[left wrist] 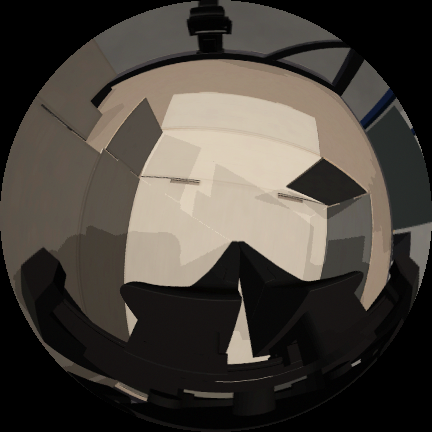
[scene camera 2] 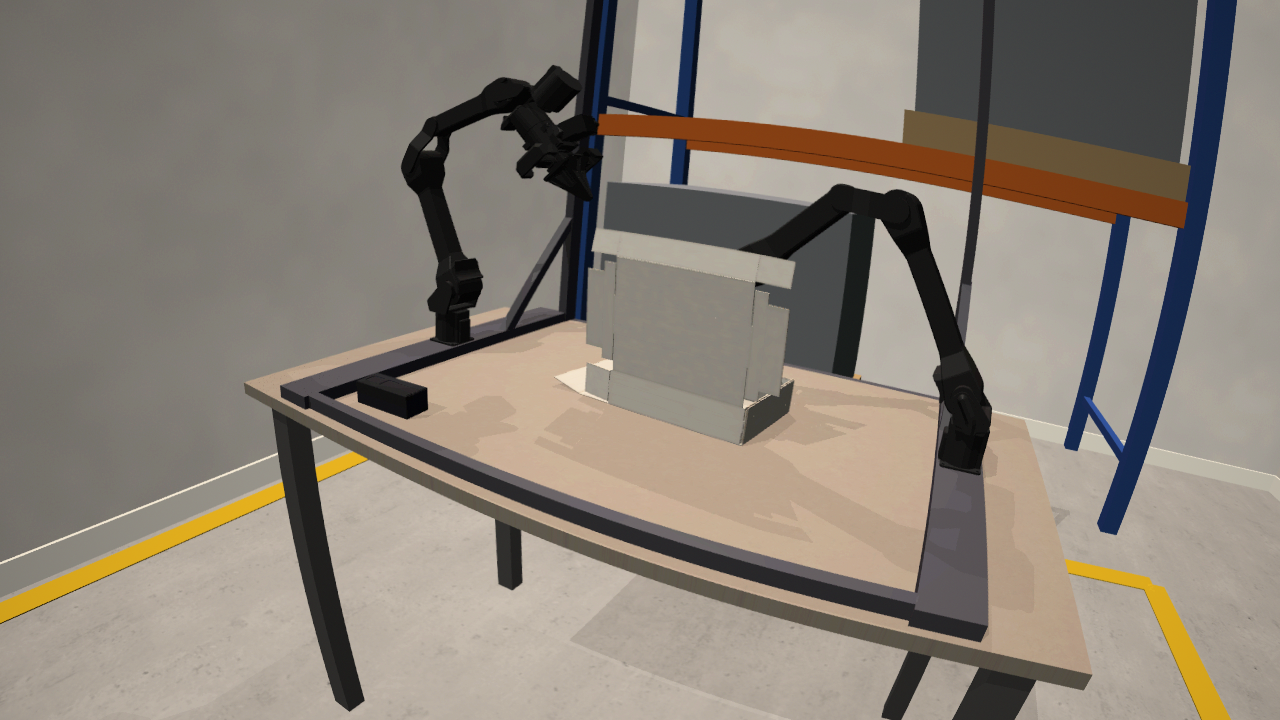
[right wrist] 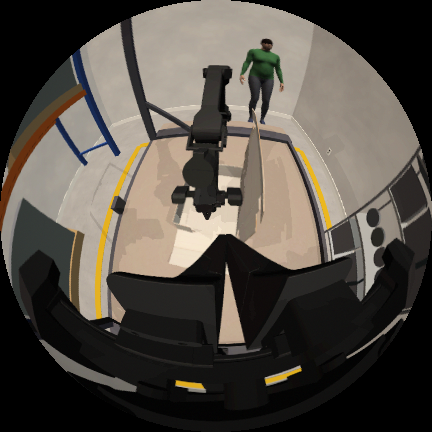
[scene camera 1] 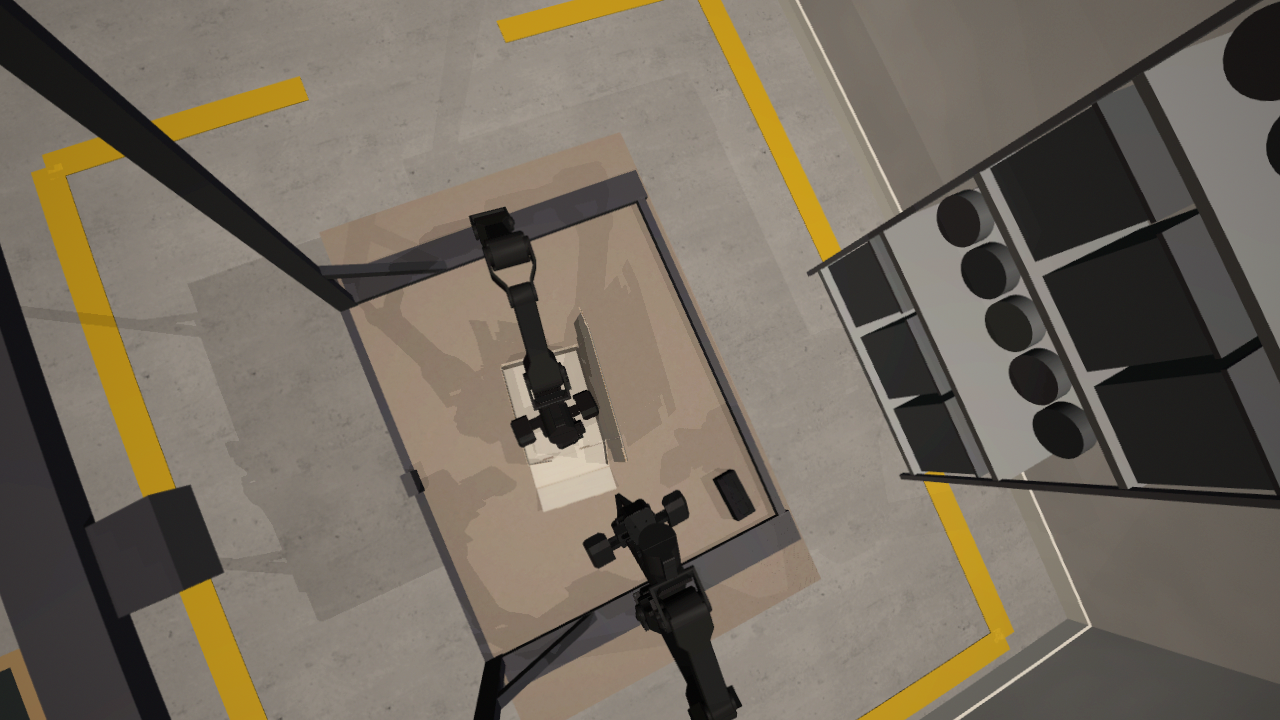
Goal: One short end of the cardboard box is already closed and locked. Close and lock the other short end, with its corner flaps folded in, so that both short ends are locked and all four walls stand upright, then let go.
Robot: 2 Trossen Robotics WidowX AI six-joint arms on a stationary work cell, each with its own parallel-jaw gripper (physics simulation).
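Frame: origin at the left arm's base, x down, y right, z back, level; centimetres.
Seen in the pictures: left gripper, fingertip midpoint: (left wrist: 236,246) (right wrist: 206,218); right gripper, fingertip midpoint: (scene camera 2: 590,199) (right wrist: 224,239) (scene camera 1: 617,495); left arm's base, origin of the base link: (scene camera 2: 959,463); right arm's base, origin of the base link: (left wrist: 210,50) (scene camera 2: 451,340).
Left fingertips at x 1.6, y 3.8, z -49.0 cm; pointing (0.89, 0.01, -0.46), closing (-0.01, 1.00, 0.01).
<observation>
Pixels of each thing's top centre, then the offset from my left fingertips to it. "spot": a spot on its surface instead. Level surfaces: height alone.
- table with its tall lid, surface spot: (scene camera 2: 684,331) spot: dx -13.7, dy -10.6, dz +6.6 cm
- far end flap, surface spot: (left wrist: 240,112) spot: dx -0.5, dy +0.7, dz -12.7 cm
- left corner flap, surface spot: (left wrist: 135,132) spot: dx -3.3, dy -7.7, dz -7.9 cm
- right corner flap, surface spot: (left wrist: 327,181) spot: dx -3.4, dy +5.9, dz -4.1 cm
- black block, middle of its top: (scene camera 2: 390,383) (scene camera 1: 736,495) (left wrist: 90,95) dx -3.2, dy -31.7, dz -29.6 cm
- table, its level: dx +0.3 cm
The cardboard box (scene camera 1: 578,488) (scene camera 2: 671,402) (left wrist: 225,205) stands on the table with its tall lid (scene camera 1: 604,394) (scene camera 2: 684,331) (right wrist: 250,190) upright. In the left wrist view the far end flap (left wrist: 240,112) lies outward and flat. The left corner flap (left wrist: 135,132) stands up and extends outward; the right corner flap (left wrist: 327,181) angles partly inward. My left gripper (scene camera 1: 565,442) (left wrist: 236,246) (right wrist: 206,218) is shut and empty above the box floor. My right gripper (scene camera 1: 620,499) (scene camera 2: 586,192) (right wrist: 224,239) is shut and empty, high beside the open end. The locked end is largely hidden by the left gripper.
A black block (scene camera 1: 733,494) (scene camera 2: 392,395) lies on the table (scene camera 2: 859,501) near a corner of the dark frame (scene camera 2: 626,523). A shelf unit (scene camera 1: 1038,484) stands at the right in scene camera 1. A person (right wrist: 262,67) stands beyond the table.
</observation>
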